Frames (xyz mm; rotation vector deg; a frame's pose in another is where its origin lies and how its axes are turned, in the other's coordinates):
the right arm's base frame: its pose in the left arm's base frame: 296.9 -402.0 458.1 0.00 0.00 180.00
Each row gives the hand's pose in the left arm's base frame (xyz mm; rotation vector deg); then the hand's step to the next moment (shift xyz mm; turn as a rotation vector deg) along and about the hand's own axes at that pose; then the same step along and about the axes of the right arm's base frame.
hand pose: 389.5 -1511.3 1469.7 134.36 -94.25 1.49
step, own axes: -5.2 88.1 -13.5 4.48 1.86 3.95
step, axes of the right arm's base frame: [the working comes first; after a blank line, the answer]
step, axes of the left arm's base frame: -81.4 -19.8 30.9 -0.70 -5.63 -2.63

81.4 19.8 30.9 0.70 5.63 -2.63
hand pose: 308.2 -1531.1 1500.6 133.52 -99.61 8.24
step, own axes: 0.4 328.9 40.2 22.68 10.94 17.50
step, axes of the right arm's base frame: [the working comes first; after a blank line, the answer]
step, axes of the left arm's base frame: -316.3 -98.7 2.2 -4.86 -28.31 -10.72

316.3 98.7 2.2 4.86 28.31 -10.72
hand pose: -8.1 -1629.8 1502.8 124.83 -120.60 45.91
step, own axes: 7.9 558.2 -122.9 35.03 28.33 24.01
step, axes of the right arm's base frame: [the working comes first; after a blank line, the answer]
step, axes of the left arm's base frame: -565.8 -18.9 -79.0 -19.27 -43.79 -17.80

565.8 18.9 -79.0 19.27 43.79 -17.80
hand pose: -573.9 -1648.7 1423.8 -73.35 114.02 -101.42
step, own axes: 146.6 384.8 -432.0 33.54 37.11 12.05
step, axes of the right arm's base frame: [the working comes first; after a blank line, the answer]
step, axes of the left arm's base frame: -545.6 177.6 -164.4 -30.12 -34.89 -22.86

545.6 -177.6 -164.4 30.12 34.89 -22.86
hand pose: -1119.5 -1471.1 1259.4 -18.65 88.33 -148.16
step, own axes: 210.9 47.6 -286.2 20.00 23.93 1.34
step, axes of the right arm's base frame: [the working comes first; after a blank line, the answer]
step, axes of the left arm's base frame: -274.2 178.5 -147.1 -19.38 -16.67 -17.91

274.2 -178.5 -147.1 19.38 16.67 -17.91
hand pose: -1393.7 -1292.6 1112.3 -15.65 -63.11 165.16
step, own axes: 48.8 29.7 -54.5 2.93 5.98 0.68
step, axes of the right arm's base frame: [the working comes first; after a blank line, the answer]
step, axes of the left arm's base frame: -37.6 18.7 -66.9 -2.87 -4.61 -3.92

37.6 -18.7 -66.9 2.87 4.61 -3.92
